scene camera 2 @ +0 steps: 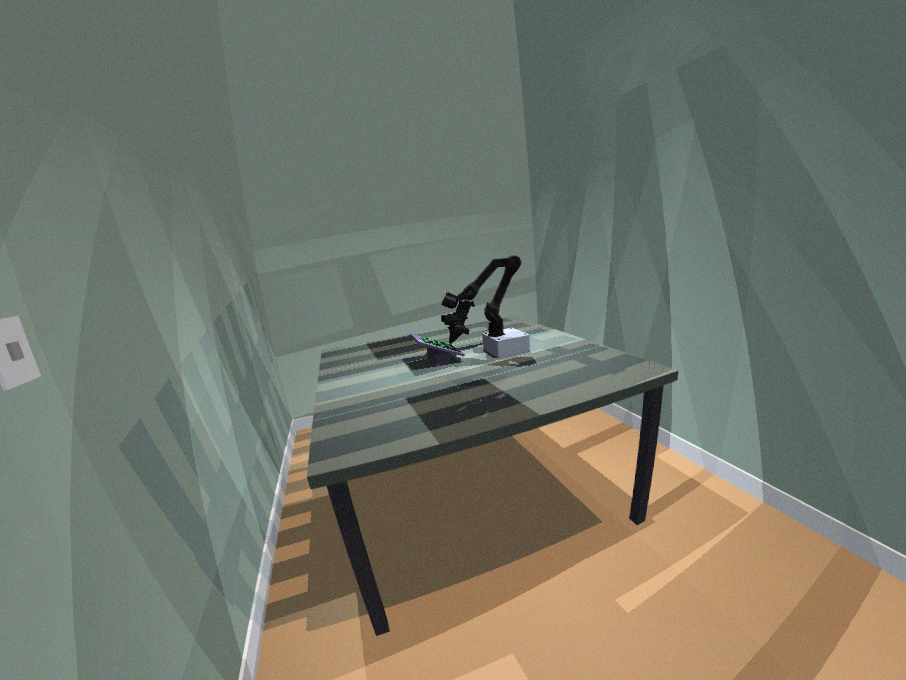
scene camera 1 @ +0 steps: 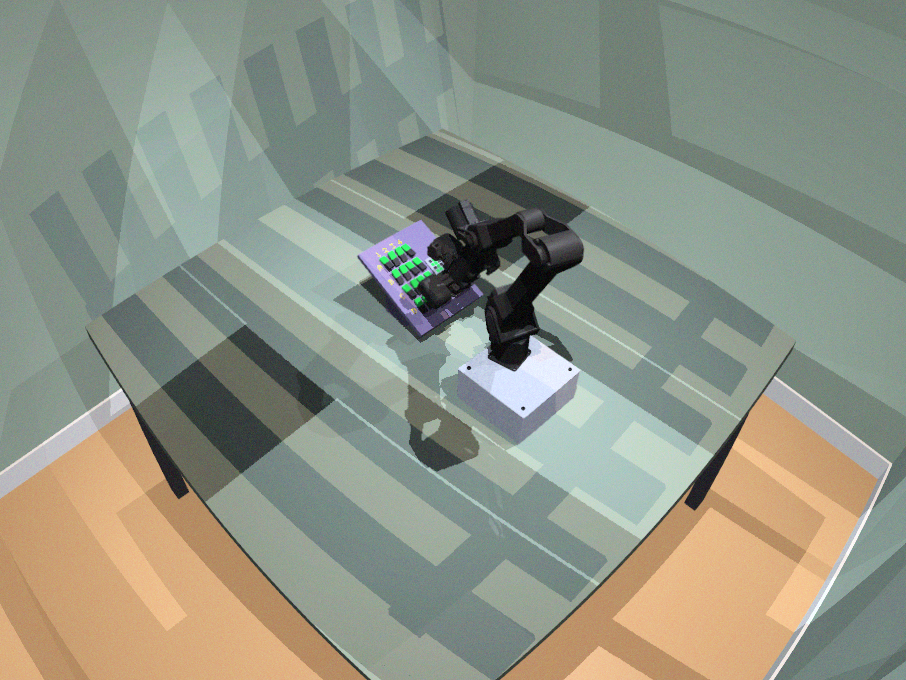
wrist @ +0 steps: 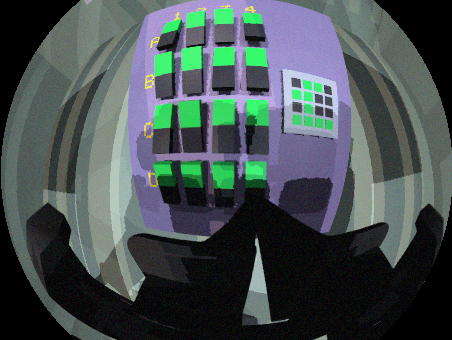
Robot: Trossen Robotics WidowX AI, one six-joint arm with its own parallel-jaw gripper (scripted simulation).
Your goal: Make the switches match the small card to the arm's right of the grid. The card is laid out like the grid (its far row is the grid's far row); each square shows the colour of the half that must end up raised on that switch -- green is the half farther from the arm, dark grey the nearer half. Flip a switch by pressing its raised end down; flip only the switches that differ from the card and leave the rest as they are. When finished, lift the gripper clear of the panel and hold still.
Labels:
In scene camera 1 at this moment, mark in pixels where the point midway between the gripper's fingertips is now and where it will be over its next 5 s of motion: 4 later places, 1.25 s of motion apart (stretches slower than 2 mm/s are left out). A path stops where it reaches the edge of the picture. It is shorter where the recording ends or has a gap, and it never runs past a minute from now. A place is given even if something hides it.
My gripper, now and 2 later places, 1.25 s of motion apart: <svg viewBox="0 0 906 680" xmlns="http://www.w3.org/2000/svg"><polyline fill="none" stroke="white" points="445,292 445,294 431,263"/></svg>

